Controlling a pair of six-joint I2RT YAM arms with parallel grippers.
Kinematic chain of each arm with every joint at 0, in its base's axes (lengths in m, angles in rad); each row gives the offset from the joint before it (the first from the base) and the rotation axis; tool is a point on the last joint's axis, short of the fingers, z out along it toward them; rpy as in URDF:
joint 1: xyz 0 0 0.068 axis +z
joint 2: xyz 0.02 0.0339 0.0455 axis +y
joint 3: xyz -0.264 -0.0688 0 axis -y
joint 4: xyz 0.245 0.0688 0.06 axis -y
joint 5: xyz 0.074 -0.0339 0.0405 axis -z
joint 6: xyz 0.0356 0 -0.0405 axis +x
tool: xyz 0 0 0 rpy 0 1.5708 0
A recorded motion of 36 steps. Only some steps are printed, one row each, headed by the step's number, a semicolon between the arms.
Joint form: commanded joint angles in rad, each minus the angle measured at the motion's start. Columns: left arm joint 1, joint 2, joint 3, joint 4, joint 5, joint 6; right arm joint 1, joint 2, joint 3, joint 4, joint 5, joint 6.
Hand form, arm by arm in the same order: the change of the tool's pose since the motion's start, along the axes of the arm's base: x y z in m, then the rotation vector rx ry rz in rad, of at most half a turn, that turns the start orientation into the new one. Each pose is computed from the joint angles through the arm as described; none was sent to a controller.
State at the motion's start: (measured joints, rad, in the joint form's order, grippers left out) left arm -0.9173 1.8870 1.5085 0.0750 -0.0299 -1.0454; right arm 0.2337 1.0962 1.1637 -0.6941 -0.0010 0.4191
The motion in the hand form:
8: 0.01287 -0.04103 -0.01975 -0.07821 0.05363 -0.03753; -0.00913 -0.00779 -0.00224 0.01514 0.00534 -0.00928
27: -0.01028 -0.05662 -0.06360 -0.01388 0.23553 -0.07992; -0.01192 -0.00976 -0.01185 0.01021 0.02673 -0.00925
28: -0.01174 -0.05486 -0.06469 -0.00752 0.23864 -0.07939; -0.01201 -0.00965 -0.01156 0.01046 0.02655 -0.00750
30: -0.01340 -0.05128 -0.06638 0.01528 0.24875 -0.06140; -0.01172 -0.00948 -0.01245 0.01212 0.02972 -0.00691
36: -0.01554 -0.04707 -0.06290 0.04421 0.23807 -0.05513; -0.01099 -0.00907 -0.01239 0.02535 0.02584 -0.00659
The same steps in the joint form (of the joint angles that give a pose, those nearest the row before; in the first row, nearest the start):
8: -0.0271 0.1668 0.1437 0.0528 0.0356 -0.0830; -0.0292 -0.0409 -0.0282 -0.0146 -0.0255 0.0012
27: -0.0807 0.2115 0.0977 -0.0097 0.0714 -0.1873; -0.0365 -0.0561 -0.0670 -0.0132 -0.0313 -0.0037
28: -0.0813 0.2045 0.0853 -0.0113 0.0707 -0.1864; -0.0362 -0.0561 -0.0659 -0.0140 -0.0325 -0.0043
30: -0.0813 0.1934 0.0719 -0.0351 0.0545 -0.1877; -0.0359 -0.0550 -0.0681 -0.0134 -0.0341 -0.0027
36: -0.0814 0.1739 0.0640 -0.0652 0.0407 -0.1662; -0.0360 -0.0543 -0.0700 -0.0040 -0.0416 0.0069

